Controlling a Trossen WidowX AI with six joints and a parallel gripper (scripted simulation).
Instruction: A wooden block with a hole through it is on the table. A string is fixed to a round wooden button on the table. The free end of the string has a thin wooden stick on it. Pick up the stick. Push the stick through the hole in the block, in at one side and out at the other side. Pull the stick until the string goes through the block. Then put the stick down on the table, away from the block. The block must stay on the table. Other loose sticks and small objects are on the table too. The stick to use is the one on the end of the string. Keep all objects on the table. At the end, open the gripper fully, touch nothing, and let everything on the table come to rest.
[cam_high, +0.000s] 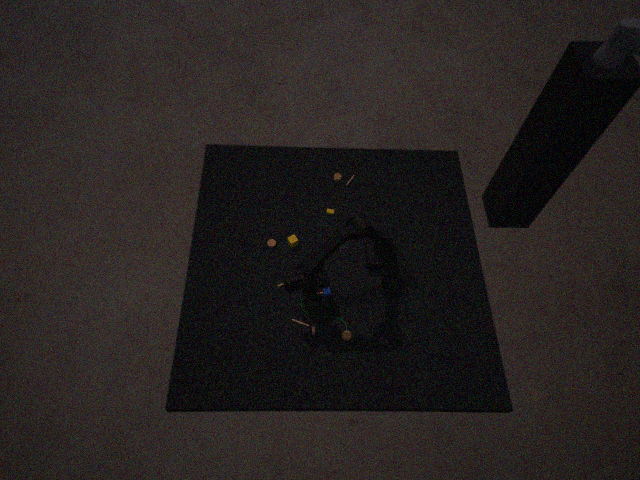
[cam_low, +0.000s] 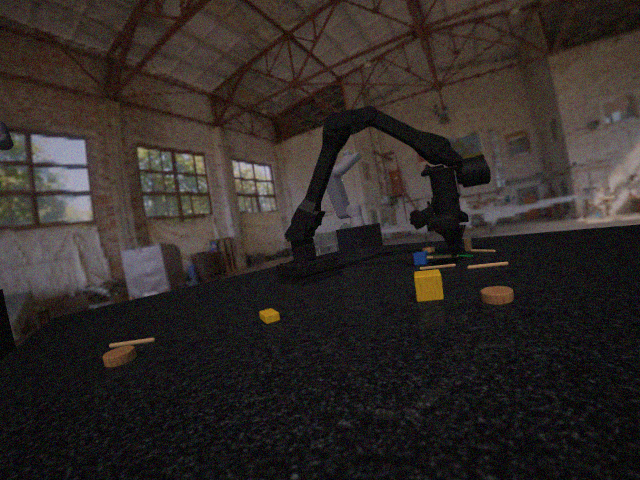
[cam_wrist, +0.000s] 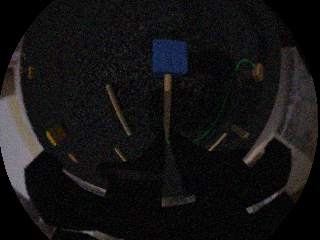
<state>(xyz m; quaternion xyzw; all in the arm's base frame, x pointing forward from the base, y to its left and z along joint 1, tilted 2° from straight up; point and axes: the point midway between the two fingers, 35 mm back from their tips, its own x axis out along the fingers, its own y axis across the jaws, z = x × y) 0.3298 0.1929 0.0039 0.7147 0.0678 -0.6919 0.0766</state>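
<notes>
My gripper tip is 80 mm past the blue block and 20 mm to the left of it. Round my gripper tip: round wooden button 160 mm behind, 170 mm to the left, 10 mm below; yellow cube 70 mm ahead, 270 mm to the right, 10 mm above; wooden block 20 mm behind, 160 mm to the left, 10 mm above.
</notes>
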